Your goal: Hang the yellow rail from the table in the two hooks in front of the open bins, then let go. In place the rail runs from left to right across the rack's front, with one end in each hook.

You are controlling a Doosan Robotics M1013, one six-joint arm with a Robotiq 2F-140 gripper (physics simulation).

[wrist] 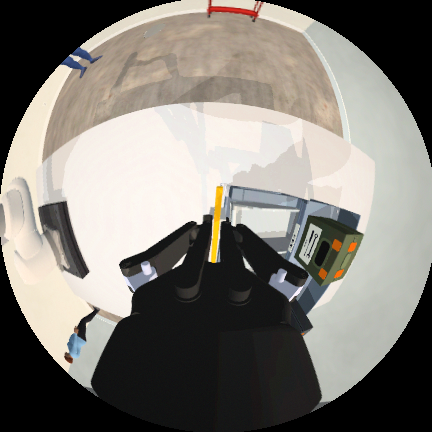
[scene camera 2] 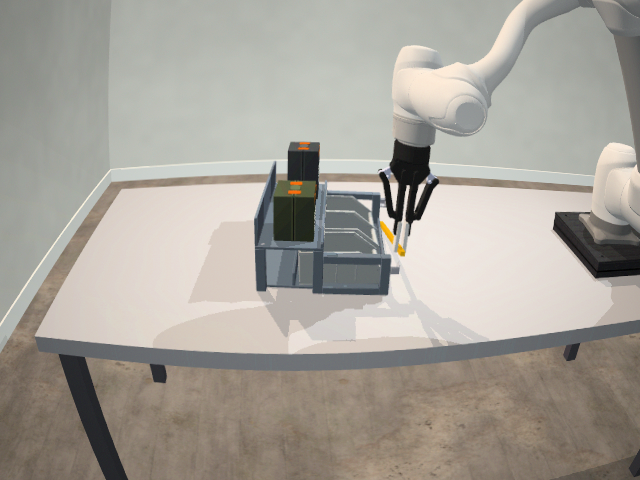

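Where they show: gripper, fingertip midpoint: [wrist: 216, 214] [scene camera 2: 398, 249]; arm's base, origin of the base link: [wrist: 55, 244] [scene camera 2: 608, 231].
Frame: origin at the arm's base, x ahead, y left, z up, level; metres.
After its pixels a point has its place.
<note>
The yellow rail [scene camera 2: 387, 230] {y 0.054, x 0.703, z -0.013 m} [wrist: 219, 200] {y 0.264, x 0.688, z 0.039 m} is between the fingertips of my gripper [scene camera 2: 401, 238] {y 0.237, x 0.688, z 0.024 m} [wrist: 216, 214] {y 0.237, x 0.688, z 0.024 m}, which is shut on it. The rail is off the table, along the front of the grey-blue rack [scene camera 2: 384, 276] {y 0.288, x 0.718, z -0.012 m} [wrist: 265, 193] {y 0.287, x 0.768, z 0.029 m}. In the scene view its near end shows slightly above and to the right of the near hook [scene camera 2: 394, 269] {y 0.292, x 0.699, z 0.006 m}; in the wrist view that end is beside the rack's front corner. The far hook [scene camera 2: 383, 202] {y -0.092, x 0.709, z 0.001 m} shows at the rack's other front corner. The fingers hide part of the rail. Whether either end touches a hook I cannot tell. The open bins [scene camera 2: 347, 242] {y 0.163, x 0.796, z 0.001 m} are behind the hooks.
A green case [scene camera 2: 293, 214] {y 0.267, x 0.902, z 0.104 m} [wrist: 325, 250] {y 0.225, x 0.863, z 0.116 m} and a black case [scene camera 2: 303, 160] {y 0.029, x 0.904, z 0.142 m} stand on the rack's rear part. The robot's black base plate [scene camera 2: 594, 253] {y 0.148, x 0.121, z -0.006 m} [wrist: 65, 240] {y 0.056, x 0.142, z -0.004 m} is on the table [scene camera 2: 155, 330] {y 0.488, x 1.155, z -0.056 m}, on the side away from the rack. A person [wrist: 76, 342] shows at the wrist view's lower left.
</note>
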